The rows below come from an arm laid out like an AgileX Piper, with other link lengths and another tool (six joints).
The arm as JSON. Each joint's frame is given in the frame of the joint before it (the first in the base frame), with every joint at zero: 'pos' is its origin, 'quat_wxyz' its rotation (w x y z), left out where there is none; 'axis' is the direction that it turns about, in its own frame. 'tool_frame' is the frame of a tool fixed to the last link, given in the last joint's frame.
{
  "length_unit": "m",
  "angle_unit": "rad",
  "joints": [
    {
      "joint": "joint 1",
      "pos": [
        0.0,
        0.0,
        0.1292
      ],
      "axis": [
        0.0,
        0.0,
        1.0
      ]
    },
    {
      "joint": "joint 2",
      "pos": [
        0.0,
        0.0,
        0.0
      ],
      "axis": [
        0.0,
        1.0,
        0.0
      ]
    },
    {
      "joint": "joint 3",
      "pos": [
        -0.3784,
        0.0,
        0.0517
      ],
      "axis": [
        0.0,
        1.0,
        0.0
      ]
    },
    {
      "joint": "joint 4",
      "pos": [
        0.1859,
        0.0,
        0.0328
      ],
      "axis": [
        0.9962,
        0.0,
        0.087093
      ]
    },
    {
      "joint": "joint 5",
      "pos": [
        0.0,
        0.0,
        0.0
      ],
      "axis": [
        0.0,
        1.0,
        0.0
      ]
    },
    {
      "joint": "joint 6",
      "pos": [
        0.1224,
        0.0,
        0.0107
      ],
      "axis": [
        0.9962,
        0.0,
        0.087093
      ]
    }
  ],
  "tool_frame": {
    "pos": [
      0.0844,
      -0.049,
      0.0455
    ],
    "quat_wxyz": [
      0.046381,
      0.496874,
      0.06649,
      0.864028
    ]
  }
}
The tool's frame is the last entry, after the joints.
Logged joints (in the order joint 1, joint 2, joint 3, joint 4, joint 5, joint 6), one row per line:
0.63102, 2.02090, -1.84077, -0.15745, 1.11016, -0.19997
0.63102, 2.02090, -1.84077, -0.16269, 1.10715, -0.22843
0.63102, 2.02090, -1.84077, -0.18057, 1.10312, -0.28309
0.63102, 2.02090, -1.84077, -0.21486, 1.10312, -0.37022
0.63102, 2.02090, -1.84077, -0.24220, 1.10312, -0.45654
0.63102, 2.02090, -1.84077, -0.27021, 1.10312, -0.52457
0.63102, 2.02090, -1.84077, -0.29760, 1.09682, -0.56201
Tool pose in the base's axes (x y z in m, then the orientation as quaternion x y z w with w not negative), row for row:
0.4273, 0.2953, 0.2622, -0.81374, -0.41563, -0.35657, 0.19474
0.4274, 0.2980, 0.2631, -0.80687, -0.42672, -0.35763, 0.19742
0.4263, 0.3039, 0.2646, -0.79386, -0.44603, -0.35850, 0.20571
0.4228, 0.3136, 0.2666, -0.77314, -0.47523, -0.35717, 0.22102
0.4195, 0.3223, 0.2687, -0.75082, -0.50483, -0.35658, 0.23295
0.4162, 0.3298, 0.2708, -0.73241, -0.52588, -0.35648, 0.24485
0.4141, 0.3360, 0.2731, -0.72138, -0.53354, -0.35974, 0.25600
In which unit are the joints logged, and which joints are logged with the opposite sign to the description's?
The joints are logged in radians. Opposite sign: joint 4.
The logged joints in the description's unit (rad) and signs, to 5 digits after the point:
0.63102, 2.02090, -1.84077, 0.15745, 1.11016, -0.19997
0.63102, 2.02090, -1.84077, 0.16269, 1.10715, -0.22843
0.63102, 2.02090, -1.84077, 0.18057, 1.10312, -0.28309
0.63102, 2.02090, -1.84077, 0.21486, 1.10312, -0.37022
0.63102, 2.02090, -1.84077, 0.24220, 1.10312, -0.45654
0.63102, 2.02090, -1.84077, 0.27021, 1.10312, -0.52457
0.63102, 2.02090, -1.84077, 0.29760, 1.09682, -0.56201

